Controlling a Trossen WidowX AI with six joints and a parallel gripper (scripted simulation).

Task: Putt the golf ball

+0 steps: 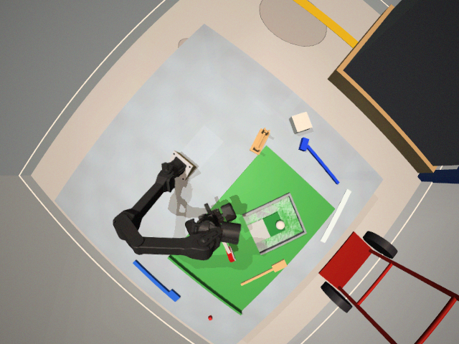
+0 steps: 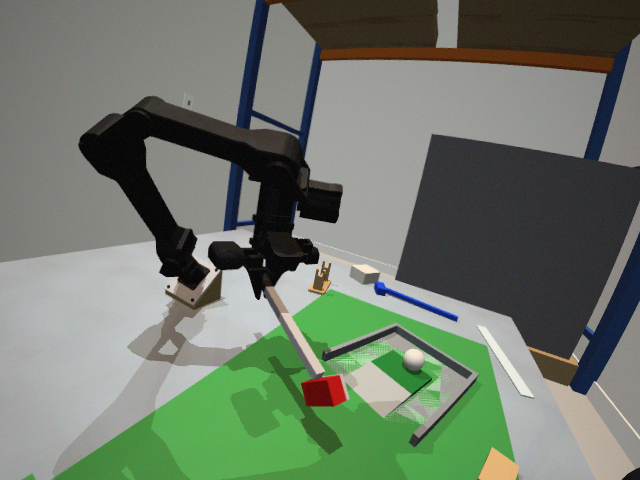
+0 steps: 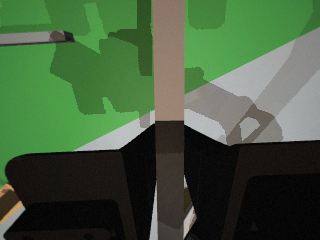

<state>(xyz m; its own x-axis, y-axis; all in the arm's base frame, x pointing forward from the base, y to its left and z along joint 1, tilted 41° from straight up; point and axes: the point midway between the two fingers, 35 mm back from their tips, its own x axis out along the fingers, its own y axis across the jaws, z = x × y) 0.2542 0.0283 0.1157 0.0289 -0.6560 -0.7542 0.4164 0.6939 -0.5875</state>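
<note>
My gripper tip is 80 mm short of the red putter and 40 mm to the left of it. Also, from my gripper tip: green mat: 220 mm ahead, 120 mm below, 30 mm to the left; wooden stand: 390 mm to the left, 80 mm below, 50 mm behind; white golf ball: 280 mm ahead, 150 mm to the left, 90 mm below.
</note>
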